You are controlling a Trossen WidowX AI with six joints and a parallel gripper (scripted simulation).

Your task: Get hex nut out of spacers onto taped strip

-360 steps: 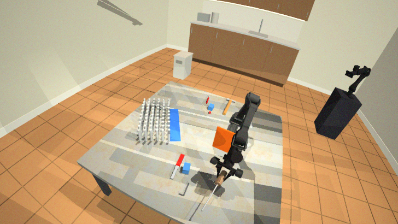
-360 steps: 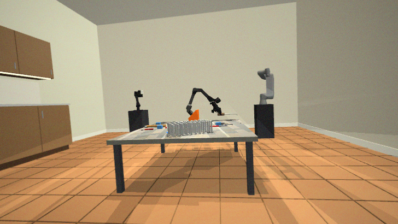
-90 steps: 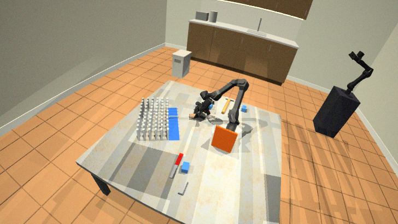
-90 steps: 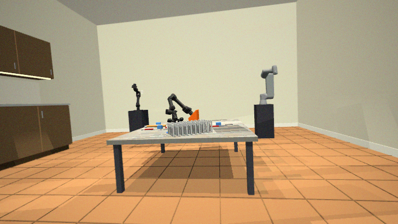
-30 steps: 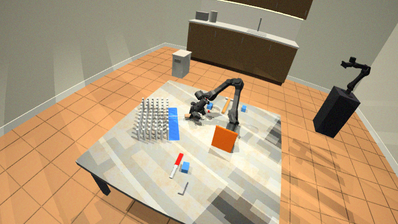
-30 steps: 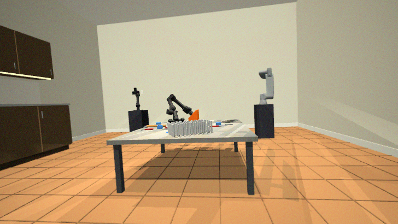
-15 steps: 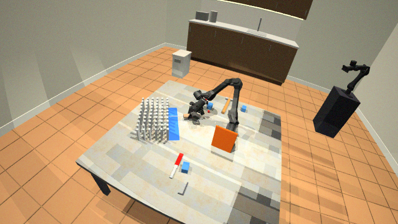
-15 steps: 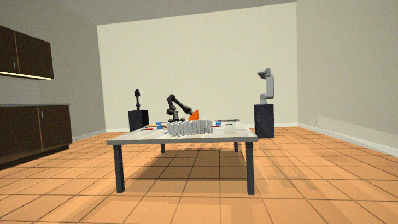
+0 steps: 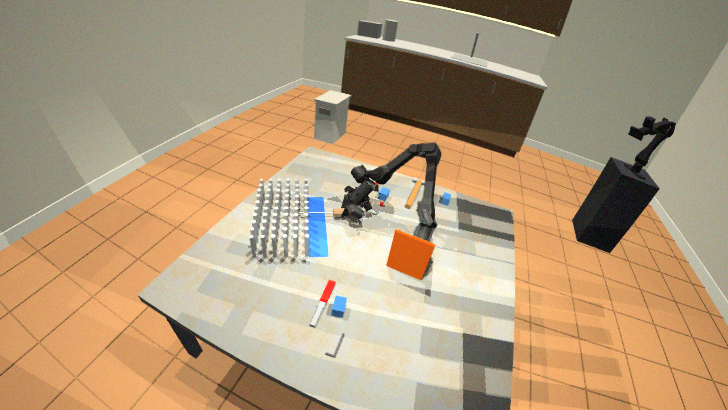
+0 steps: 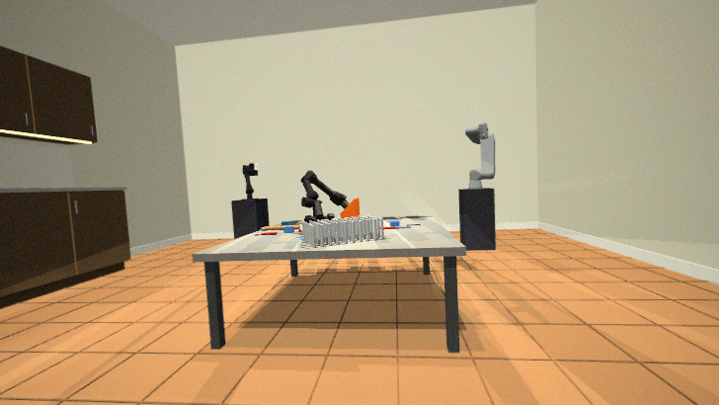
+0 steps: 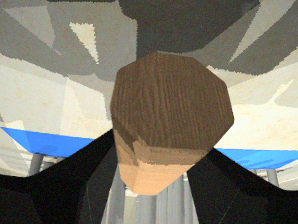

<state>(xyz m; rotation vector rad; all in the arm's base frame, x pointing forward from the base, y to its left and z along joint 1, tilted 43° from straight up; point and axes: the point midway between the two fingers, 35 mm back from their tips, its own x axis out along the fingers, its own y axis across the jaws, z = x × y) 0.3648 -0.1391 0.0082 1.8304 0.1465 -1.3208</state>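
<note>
My gripper tip is 90 mm to the right of the blue taped strip, 80 mm short of it and 30 mm above it. From my gripper tip the other things lie so: awl (80 mm ahead, 50 mm to the left); hex nut (240 mm ahead, 150 mm to the left, 20 mm below); red tool (420 mm to the right, 30 mm behind, 20 mm below).
</note>
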